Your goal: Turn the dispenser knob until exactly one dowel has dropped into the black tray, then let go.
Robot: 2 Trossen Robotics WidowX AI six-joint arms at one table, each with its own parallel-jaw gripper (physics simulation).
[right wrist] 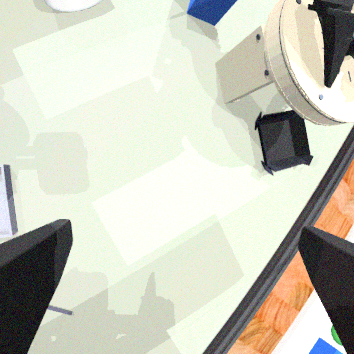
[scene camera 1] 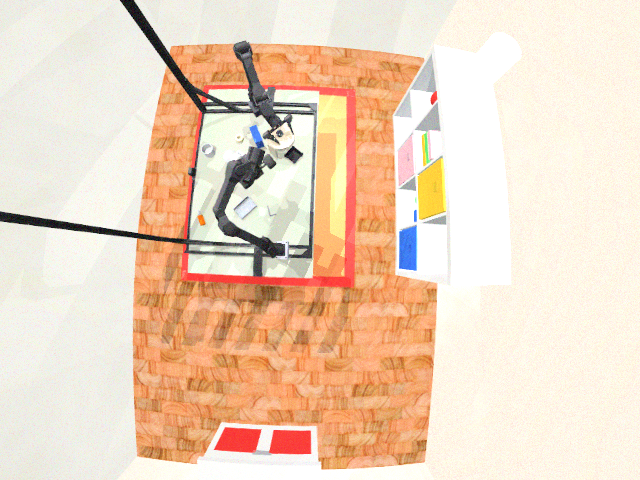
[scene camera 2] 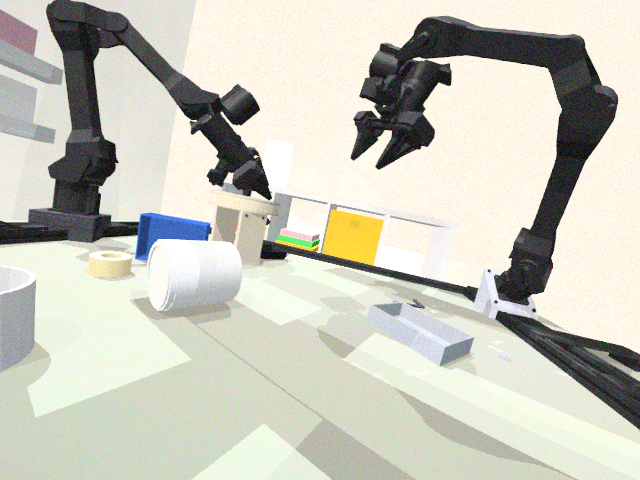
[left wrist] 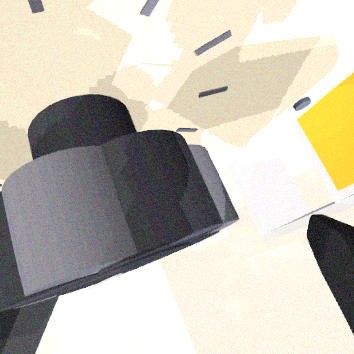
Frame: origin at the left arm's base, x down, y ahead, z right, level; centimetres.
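Seen in the pictures: left gripper, fingertip midpoint: (scene camera 1: 287, 139) (scene camera 2: 269, 192); right gripper, fingertip midpoint: (right wrist: 188, 234) (scene camera 2: 363, 163); left arm's base at its link origin: (scene camera 2: 74, 212); right arm's base at its link origin: (scene camera 1: 281, 250) (scene camera 2: 510, 289).
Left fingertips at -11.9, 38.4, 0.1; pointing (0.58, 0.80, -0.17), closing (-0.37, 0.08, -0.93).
Observation:
Pixels of each thing's top centre, then the offset from my left fingertips to it, as dx, dy, dz. "spot": a spot on its surface instead.
- beige dispenser at its top centre: (left wrist: 82, 131) (right wrist: 343, 46) (scene camera 2: 246, 195) (scene camera 1: 280, 135) +2.0, -5.6, +1.4
- black tray at its top centre: (right wrist: 286, 139) (scene camera 2: 269, 247) (scene camera 1: 293, 154) +14.2, +2.9, -1.3
- white roll at a spot on its surface: (scene camera 2: 194, 273) spot: +11.3, -14.4, +35.0
- tape roll at its top centre: (scene camera 2: 111, 255) +14.1, -25.7, +21.1
- blue bin at its top centre: (scene camera 2: 177, 218) (scene camera 1: 255, 133) +8.6, -18.5, +11.7
- grey open box at its top centre: (scene camera 2: 419, 319) (scene camera 1: 244, 207) +14.1, +14.8, +40.2
The beige dispenser (scene camera 1: 280, 143) (scene camera 2: 244, 207) (right wrist: 298, 81) stands on its block at the back of the table. Its dark grey lobed knob (left wrist: 105, 197) fills the left wrist view. My left gripper (scene camera 1: 280, 128) (scene camera 2: 244, 188) (left wrist: 193, 226) is open, with its fingers either side of the knob and apart from it. The black tray (scene camera 1: 294, 153) (right wrist: 284, 140) lies beside the dispenser's foot, and its inside looks dark and bare in the right wrist view. My right gripper (scene camera 1: 263, 159) (scene camera 2: 377, 152) (right wrist: 188, 234) is open and empty, high above the table.
A white roll (scene camera 2: 194, 273) lies on its side near a tape roll (scene camera 2: 110, 263) and a blue bin (scene camera 2: 170, 233) (scene camera 1: 256, 135) (right wrist: 211, 8). A grey open box (scene camera 2: 420, 330) (scene camera 1: 245, 208) lies mid-table. A white shelf unit (scene camera 1: 480, 167) stands beyond the table's edge.

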